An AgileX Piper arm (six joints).
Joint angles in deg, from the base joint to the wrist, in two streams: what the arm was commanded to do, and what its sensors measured. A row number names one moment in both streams.
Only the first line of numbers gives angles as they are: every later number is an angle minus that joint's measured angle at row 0.
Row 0, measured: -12.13, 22.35, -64.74, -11.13, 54.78, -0.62
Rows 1 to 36, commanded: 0.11, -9.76, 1.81, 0.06, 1.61, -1.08; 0.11, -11.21, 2.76, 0.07, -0.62, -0.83; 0.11, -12.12, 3.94, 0.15, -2.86, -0.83; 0.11, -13.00, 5.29, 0.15, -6.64, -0.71; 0.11, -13.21, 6.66, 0.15, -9.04, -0.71; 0.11, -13.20, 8.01, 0.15, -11.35, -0.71; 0.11, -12.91, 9.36, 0.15, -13.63, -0.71; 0.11, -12.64, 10.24, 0.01, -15.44, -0.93; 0.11, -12.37, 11.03, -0.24, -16.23, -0.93; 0.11, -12.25, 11.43, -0.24, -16.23, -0.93; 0.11, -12.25, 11.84, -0.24, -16.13, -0.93; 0.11, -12.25, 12.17, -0.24, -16.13, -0.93; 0.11, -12.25, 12.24, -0.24, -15.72, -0.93; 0.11, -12.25, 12.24, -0.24, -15.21, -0.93; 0.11, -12.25, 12.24, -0.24, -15.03, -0.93; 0.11, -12.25, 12.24, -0.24, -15.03, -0.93; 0.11, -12.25, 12.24, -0.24, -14.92, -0.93; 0.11, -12.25, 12.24, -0.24, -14.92, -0.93; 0.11, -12.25, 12.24, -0.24, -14.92, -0.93; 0.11, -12.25, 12.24, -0.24, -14.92, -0.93; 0.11, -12.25, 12.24, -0.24, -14.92, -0.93; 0.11, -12.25, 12.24, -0.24, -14.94, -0.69; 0.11, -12.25, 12.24, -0.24, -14.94, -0.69; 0.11, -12.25, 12.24, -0.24, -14.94, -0.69; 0.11, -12.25, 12.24, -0.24, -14.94, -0.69; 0.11, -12.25, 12.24, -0.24, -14.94, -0.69; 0.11, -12.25, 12.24, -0.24, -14.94, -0.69; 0.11, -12.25, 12.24, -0.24, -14.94, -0.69; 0.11, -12.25, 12.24, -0.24, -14.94, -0.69; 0.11, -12.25, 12.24, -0.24, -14.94, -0.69; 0.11, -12.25, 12.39, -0.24, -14.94, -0.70; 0.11, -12.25, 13.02, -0.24, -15.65, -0.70; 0.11, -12.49, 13.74, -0.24, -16.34, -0.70; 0.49, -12.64, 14.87, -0.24, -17.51, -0.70; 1.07, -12.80, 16.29, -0.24, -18.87, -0.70; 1.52, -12.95, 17.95, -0.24, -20.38, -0.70
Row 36, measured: 0.26, -12.24, 13.67, 0.22, -16.19, -0.61
